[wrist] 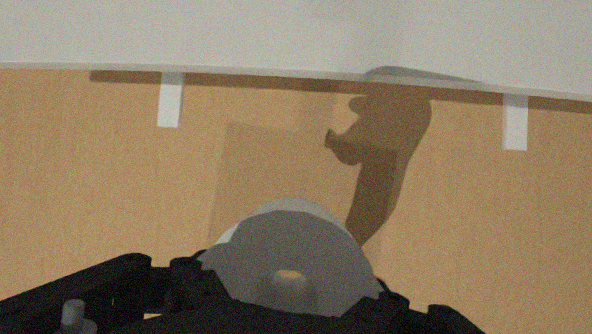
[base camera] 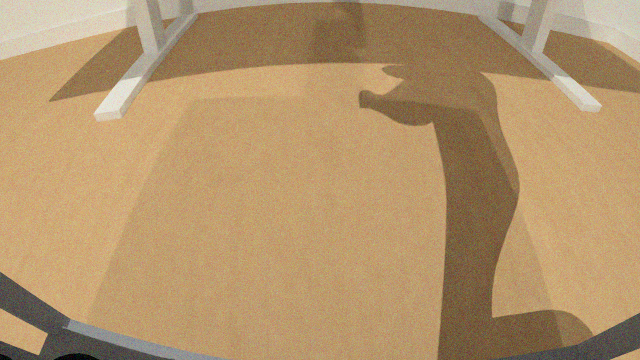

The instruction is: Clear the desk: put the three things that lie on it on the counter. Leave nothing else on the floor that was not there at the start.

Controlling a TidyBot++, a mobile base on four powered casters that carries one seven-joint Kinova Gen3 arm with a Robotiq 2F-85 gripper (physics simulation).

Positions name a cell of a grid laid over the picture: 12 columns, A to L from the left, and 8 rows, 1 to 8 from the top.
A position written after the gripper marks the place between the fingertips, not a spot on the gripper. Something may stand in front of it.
The gripper shows in the wrist view (F7); in the base camera view it is out of frame. A white paper roll shows in the wrist view (G6); in the base camera view it is out of frame.
